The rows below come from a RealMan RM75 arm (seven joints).
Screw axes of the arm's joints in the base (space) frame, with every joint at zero. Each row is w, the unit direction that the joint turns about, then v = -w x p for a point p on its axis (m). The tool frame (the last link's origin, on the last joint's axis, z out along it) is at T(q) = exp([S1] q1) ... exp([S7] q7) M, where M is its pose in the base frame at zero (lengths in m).
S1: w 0 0 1 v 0.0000 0.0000 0.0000
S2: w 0 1 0 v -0.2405 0.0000 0.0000
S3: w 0 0 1 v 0.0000 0.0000 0.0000
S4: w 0 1 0 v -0.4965 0.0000 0.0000
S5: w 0 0 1 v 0.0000 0.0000 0.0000
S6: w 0 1 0 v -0.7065 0.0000 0.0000
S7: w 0 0 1 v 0.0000 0.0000 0.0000
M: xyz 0.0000 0.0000 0.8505 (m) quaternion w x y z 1 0 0 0
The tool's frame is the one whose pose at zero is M.
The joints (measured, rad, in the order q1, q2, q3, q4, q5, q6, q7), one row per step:
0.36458 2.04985 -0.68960 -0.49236 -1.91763 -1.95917 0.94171
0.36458 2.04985 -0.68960 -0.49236 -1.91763 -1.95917 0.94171
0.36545 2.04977 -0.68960 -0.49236 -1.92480 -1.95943 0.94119
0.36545 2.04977 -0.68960 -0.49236 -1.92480 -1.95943 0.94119
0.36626 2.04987 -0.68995 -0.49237 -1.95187 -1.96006 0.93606
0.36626 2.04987 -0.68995 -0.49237 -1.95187 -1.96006 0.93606
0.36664 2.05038 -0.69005 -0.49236 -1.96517 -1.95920 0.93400
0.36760 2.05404 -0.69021 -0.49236 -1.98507 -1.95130 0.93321
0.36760 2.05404 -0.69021 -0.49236 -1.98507 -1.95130 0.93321
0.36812 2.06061 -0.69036 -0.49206 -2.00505 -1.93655 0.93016
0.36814 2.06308 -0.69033 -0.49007 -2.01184 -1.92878 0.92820
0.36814 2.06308 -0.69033 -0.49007 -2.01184 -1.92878 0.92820
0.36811 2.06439 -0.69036 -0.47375 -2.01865 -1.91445 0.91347
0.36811 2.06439 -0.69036 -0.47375 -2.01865 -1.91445 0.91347
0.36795 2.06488 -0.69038 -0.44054 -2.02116 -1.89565 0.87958
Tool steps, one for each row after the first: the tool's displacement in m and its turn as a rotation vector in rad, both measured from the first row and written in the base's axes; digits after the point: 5 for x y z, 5 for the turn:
0.00000 0.00000 0.00000 0.00000 0.00000 0.00000
0.00024 -0.00042 -0.00051 -0.00533 -0.00442 0.00199
0.00024 -0.00042 -0.00051 -0.00533 -0.00442 0.00199
0.00169 -0.00272 -0.00258 -0.02362 -0.02152 0.00929
0.00169 -0.00272 -0.00258 -0.02362 -0.02152 0.00929
0.00242 -0.00379 -0.00378 -0.03248 -0.03016 0.01186
0.00332 -0.00486 -0.00692 -0.04512 -0.04461 0.01092
0.00332 -0.00486 -0.00692 -0.04512 -0.04461 0.01092
0.00425 -0.00570 -0.01146 -0.05418 -0.06125 0.00765
0.00480 -0.00600 -0.01346 -0.05642 -0.06751 0.00465
0.00480 -0.00600 -0.01346 -0.05642 -0.06751 0.00465
0.00619 -0.00723 -0.01724 -0.05516 -0.07215 0.00020
0.00619 -0.00723 -0.01724 -0.05516 -0.07215 0.00020
0.00781 -0.00969 -0.02285 -0.04573 -0.07032 -0.00168

